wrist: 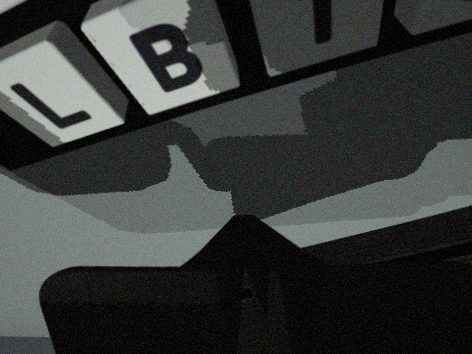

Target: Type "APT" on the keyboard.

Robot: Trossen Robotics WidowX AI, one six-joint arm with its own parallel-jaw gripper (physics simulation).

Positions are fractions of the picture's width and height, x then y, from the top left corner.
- my gripper: 0.52,0.64
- black keyboard: 0.83,0.11
